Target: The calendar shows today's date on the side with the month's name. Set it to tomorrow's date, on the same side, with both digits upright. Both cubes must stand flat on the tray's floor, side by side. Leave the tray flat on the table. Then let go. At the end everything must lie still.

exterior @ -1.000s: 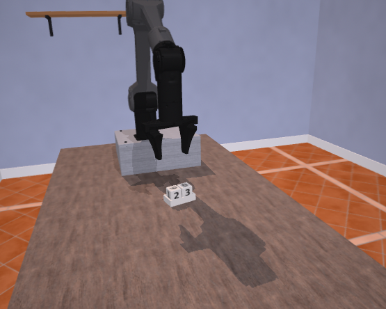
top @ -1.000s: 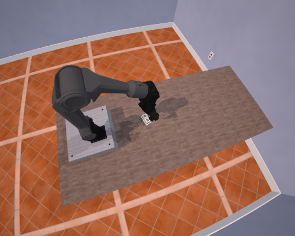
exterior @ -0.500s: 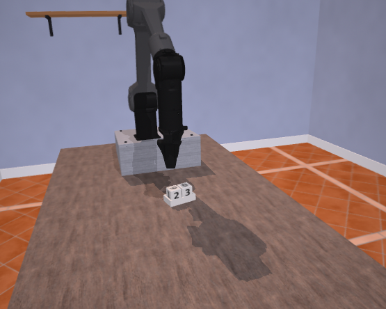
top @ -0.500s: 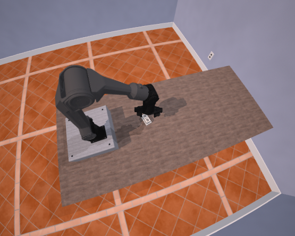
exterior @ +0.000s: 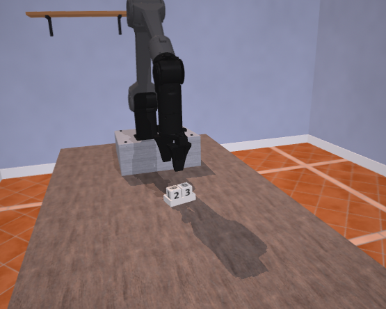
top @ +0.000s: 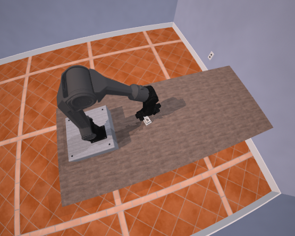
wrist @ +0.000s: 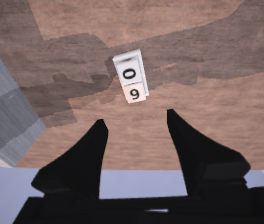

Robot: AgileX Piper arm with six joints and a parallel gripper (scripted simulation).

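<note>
The white calendar tray lies 10 cm below my hand and 2 cm to the left of it.
</note>
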